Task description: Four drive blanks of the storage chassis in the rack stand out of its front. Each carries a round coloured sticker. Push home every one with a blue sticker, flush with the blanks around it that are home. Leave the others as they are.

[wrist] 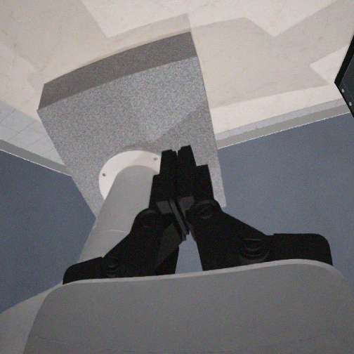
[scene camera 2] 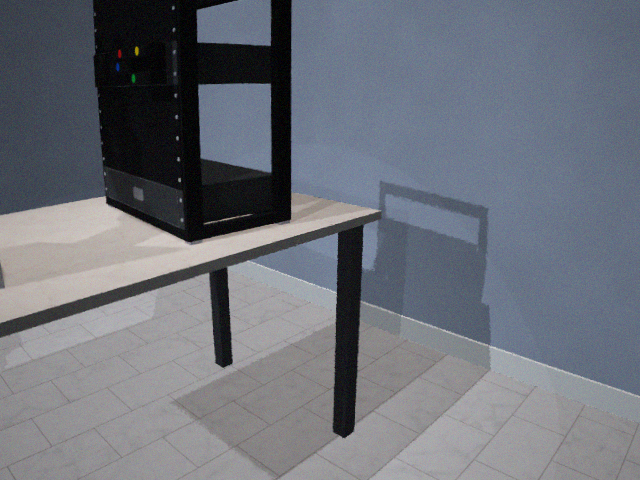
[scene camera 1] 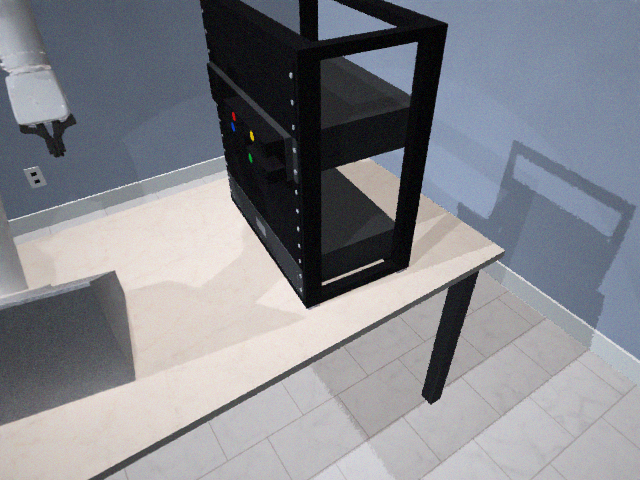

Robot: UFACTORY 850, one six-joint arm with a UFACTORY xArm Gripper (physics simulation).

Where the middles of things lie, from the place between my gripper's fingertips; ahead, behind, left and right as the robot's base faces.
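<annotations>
The black rack [scene camera 1: 291,108] is what I'm measuring from here: my gripper is 3 cm above it, 12 cm to the left of it and 51 cm short of it.
</annotations>
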